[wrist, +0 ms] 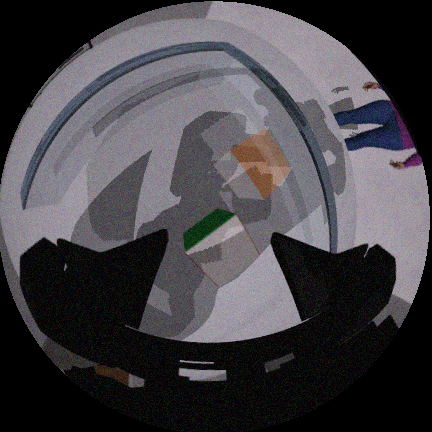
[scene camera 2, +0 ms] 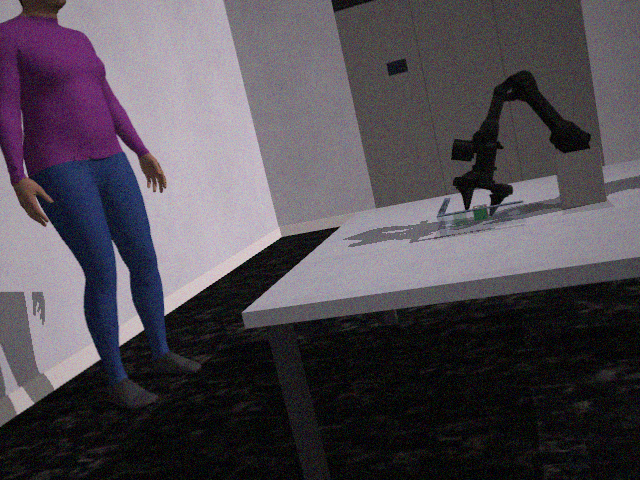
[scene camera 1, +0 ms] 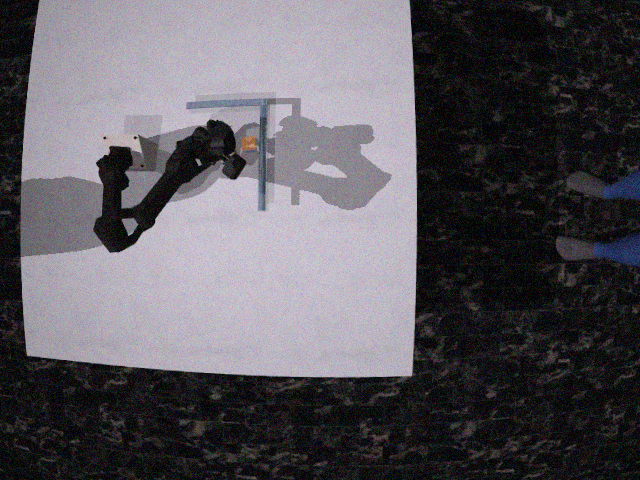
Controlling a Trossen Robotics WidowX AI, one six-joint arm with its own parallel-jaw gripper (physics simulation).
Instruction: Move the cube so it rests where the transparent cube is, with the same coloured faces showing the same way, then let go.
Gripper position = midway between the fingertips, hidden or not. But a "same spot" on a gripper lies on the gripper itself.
my gripper: wrist 221, 236; scene camera 2; scene camera 1
same spot on L-shaped frame: [wrist: 122, 93] = [scene camera 1: 231, 108]
same spot on my gripper: [scene camera 1: 234, 164] = [scene camera 2: 461, 177]
